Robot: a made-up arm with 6 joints. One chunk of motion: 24 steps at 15 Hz.
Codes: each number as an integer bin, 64 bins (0 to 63) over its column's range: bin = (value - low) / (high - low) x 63, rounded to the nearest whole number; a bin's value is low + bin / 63 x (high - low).
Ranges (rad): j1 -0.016..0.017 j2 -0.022..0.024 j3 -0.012..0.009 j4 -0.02..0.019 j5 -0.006..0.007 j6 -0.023..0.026
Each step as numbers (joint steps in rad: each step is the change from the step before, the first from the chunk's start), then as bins.
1 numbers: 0.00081 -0.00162 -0.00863 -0.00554 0.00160 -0.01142
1 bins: 32 28 10 23 37 15
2 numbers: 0.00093 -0.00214 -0.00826 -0.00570 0.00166 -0.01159
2 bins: 32 27 11 23 37 15
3 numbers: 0.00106 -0.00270 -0.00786 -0.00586 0.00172 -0.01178
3 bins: 33 26 12 23 37 14
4 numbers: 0.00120 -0.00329 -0.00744 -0.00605 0.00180 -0.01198
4 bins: 33 26 14 23 38 14
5 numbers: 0.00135 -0.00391 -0.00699 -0.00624 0.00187 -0.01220
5 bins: 33 25 15 22 38 14
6 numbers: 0.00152 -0.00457 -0.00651 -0.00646 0.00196 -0.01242
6 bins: 33 24 16 22 39 14
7 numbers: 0.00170 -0.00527 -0.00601 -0.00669 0.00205 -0.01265
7 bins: 34 23 18 22 39 13
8 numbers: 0.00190 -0.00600 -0.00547 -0.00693 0.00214 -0.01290
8 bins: 34 22 20 21 39 13
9 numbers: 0.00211 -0.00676 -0.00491 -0.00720 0.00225 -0.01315
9 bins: 35 21 21 21 40 13
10 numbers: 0.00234 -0.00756 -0.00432 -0.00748 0.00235 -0.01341
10 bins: 35 20 23 20 40 12
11 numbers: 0.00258 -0.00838 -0.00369 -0.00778 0.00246 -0.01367
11 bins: 35 19 25 20 41 12
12 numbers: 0.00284 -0.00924 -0.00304 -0.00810 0.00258 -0.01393
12 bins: 36 17 27 19 42 12
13 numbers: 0.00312 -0.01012 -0.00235 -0.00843 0.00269 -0.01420
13 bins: 37 16 29 19 42 11
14 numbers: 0.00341 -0.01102 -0.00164 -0.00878 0.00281 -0.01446
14 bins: 37 15 31 18 43 11
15 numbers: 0.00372 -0.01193 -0.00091 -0.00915 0.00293 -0.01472
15 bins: 38 14 33 18 43 11
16 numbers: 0.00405 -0.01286 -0.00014 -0.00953 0.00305 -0.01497
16 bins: 38 13 36 17 44 10
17 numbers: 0.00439 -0.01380 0.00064 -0.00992 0.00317 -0.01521
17 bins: 39 11 38 16 44 10
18 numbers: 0.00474 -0.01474 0.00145 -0.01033 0.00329 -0.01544
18 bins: 40 10 40 16 45 10
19 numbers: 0.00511 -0.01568 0.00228 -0.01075 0.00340 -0.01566
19 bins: 40 9 43 15 46 9
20 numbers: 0.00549 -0.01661 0.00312 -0.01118 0.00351 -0.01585
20 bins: 41 7 45 14 46 9
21 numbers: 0.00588 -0.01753 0.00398 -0.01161 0.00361 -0.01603
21 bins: 42 6 48 14 47 9
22 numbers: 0.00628 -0.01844 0.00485 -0.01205 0.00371 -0.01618
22 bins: 43 5 51 13 47 9
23 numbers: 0.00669 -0.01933 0.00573 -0.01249 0.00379 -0.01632
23 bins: 43 4 53 12 47 9
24 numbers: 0.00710 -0.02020 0.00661 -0.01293 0.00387 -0.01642
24 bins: 44 2 56 11 48 8
